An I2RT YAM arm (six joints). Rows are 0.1 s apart.
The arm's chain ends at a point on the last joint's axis. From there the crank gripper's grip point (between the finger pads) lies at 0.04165 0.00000 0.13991 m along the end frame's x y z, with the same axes.
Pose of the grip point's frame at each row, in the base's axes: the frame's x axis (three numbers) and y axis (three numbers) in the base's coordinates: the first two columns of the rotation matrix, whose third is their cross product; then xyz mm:
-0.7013, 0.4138, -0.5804, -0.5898, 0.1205, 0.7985, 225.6, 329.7, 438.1
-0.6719, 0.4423, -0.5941, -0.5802, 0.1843, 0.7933, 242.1, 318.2, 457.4
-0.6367, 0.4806, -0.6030, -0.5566, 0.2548, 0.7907, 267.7, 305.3, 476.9
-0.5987, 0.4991, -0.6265, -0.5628, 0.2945, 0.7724, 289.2, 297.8, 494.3
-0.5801, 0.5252, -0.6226, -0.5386, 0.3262, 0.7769, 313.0, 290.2, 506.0
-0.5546, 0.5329, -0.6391, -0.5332, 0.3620, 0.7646, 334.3, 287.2, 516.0
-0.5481, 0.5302, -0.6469, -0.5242, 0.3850, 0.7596, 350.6, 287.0, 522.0
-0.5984, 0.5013, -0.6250, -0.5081, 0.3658, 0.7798, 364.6, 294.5, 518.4
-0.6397, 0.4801, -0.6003, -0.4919, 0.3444, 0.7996, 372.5, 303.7, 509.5
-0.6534, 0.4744, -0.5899, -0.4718, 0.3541, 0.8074, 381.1, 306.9, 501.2
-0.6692, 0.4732, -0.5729, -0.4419, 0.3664, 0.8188, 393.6, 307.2, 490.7
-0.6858, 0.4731, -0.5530, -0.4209, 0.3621, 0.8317, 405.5, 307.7, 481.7
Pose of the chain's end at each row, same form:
-0.7013, 0.4138, -0.5804, -0.5898, 0.1205, 0.7985, 198.8, 186.2, 440.0
-0.6719, 0.4423, -0.5941, -0.5802, 0.1843, 0.7933, 205.7, 177.0, 463.6
-0.6367, 0.4806, -0.6030, -0.5566, 0.2548, 0.7907, 219.6, 167.9, 487.3
-0.5987, 0.4991, -0.6265, -0.5628, 0.2945, 0.7724, 234.4, 163.0, 505.8
-0.5801, 0.5252, -0.6226, -0.5386, 0.3262, 0.7769, 251.7, 158.4, 518.8
-0.5546, 0.5329, -0.6391, -0.5332, 0.3620, 0.7646, 268.0, 158.0, 531.0
-0.5481, 0.5302, -0.6469, -0.5242, 0.3850, 0.7596, 282.2, 159.2, 539.6
-0.5984, 0.5013, -0.6250, -0.5081, 0.3658, 0.7798, 302.8, 163.9, 539.4
-0.6397, 0.4801, -0.6003, -0.4919, 0.3444, 0.7996, 316.5, 170.8, 532.3
-0.6534, 0.4744, -0.5899, -0.4718, 0.3541, 0.8074, 325.5, 174.4, 526.8
-0.6692, 0.4732, -0.5729, -0.4419, 0.3664, 0.8188, 337.9, 175.4, 519.6
-0.6858, 0.4731, -0.5530, -0.4209, 0.3621, 0.8317, 351.0, 175.6, 511.6

